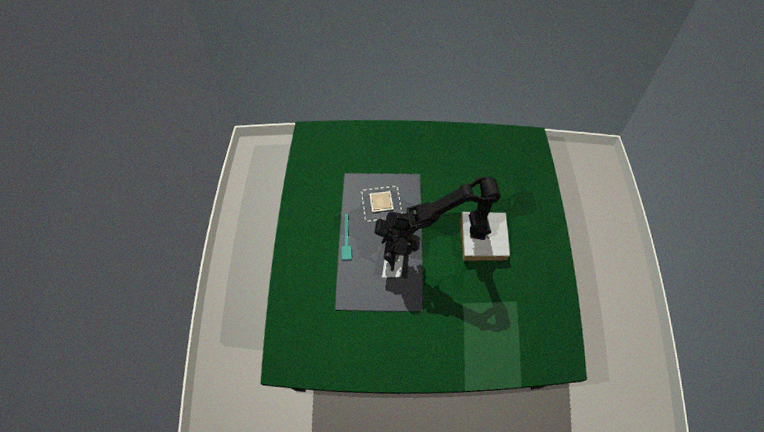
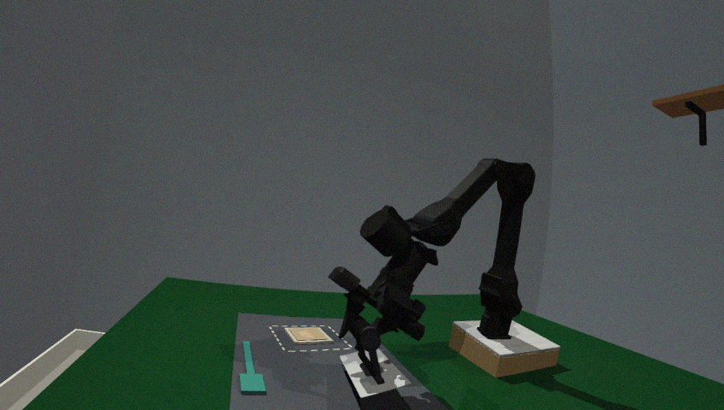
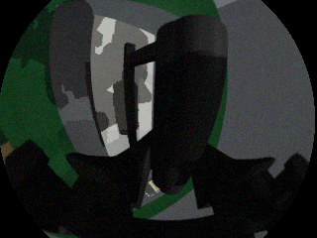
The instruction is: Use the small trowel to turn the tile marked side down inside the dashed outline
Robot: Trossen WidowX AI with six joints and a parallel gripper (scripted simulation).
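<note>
My gripper tip is now 30 mm short of the grey mat, 70 mm to the left of it and 100 mm above it. Also, from my gripper tip: teal trowel: 170 mm ahead, 20 mm to the right, 80 mm below; then cream tile: 60 mm ahead, 230 mm to the right, 80 mm below.
</note>
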